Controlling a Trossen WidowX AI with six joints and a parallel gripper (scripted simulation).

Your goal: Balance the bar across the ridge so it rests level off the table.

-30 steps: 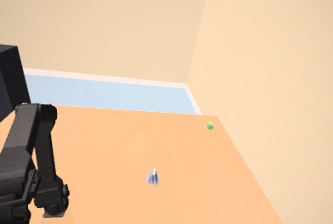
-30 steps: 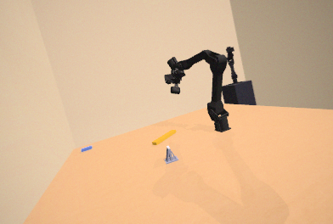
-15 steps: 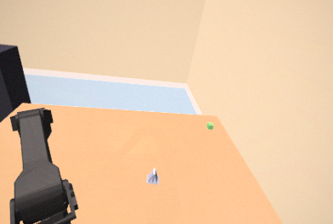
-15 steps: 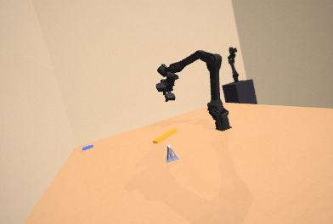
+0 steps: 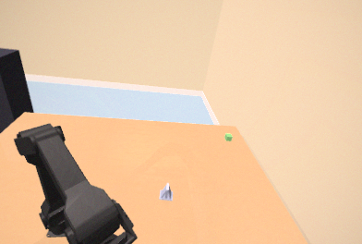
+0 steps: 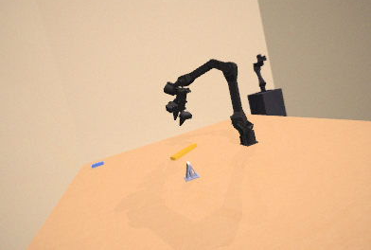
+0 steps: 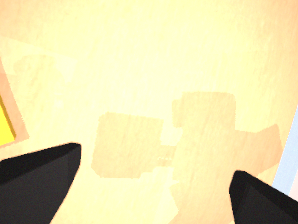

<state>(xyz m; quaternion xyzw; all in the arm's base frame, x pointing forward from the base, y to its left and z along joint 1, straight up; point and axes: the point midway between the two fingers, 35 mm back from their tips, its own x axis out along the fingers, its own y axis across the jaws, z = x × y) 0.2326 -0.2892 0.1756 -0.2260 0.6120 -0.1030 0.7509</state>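
Right now my gripper tip is 140 mm above the yellow bar, 120 mm to the right of it and 30 mm short of it. The rest, counted from my gripper tip: small green cube: 800 mm to the left, 500 mm ahead, 130 mm below; then small blue block: 500 mm ahead, 200 mm to the right, 140 mm below.
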